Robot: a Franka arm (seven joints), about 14 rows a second.
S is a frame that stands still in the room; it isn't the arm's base.
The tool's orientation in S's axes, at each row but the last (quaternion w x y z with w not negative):
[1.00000 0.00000 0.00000 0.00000]
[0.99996 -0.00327 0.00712 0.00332]
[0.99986 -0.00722 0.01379 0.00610]
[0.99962 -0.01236 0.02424 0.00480]
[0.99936 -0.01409 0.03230 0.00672]
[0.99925 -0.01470 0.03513 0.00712]
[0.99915 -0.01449 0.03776 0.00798]
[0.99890 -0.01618 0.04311 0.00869]
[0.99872 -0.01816 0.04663 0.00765]
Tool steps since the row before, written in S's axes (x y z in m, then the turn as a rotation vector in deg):
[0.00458 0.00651 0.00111 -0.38 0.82 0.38]
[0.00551 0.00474 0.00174 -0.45 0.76 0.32]
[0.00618 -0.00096 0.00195 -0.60 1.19 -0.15]
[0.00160 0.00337 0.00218 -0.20 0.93 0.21]
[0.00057 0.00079 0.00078 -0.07 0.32 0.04]
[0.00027 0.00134 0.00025 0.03 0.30 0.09]
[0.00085 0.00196 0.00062 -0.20 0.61 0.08]
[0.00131 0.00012 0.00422 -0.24 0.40 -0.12]
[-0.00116 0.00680 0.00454 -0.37 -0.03 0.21]
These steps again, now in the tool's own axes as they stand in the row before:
[0.00458 0.00651 0.00111 -0.38 0.82 0.38]
[0.00552 0.00469 0.00185 -0.45 0.76 0.32]
[0.00611 -0.00106 0.00210 -0.58 1.20 -0.15]
[0.00152 0.00330 0.00234 -0.20 0.93 0.22]
[0.00053 0.00076 0.00084 -0.07 0.32 0.04]
[0.00027 0.00133 0.00031 0.03 0.30 0.10]
[0.00083 0.00193 0.00074 -0.20 0.61 0.08]
[0.00094 -0.00004 0.00432 -0.22 0.41 -0.13]
[-0.00149 0.00665 0.00466 -0.39 -0.03 0.17]

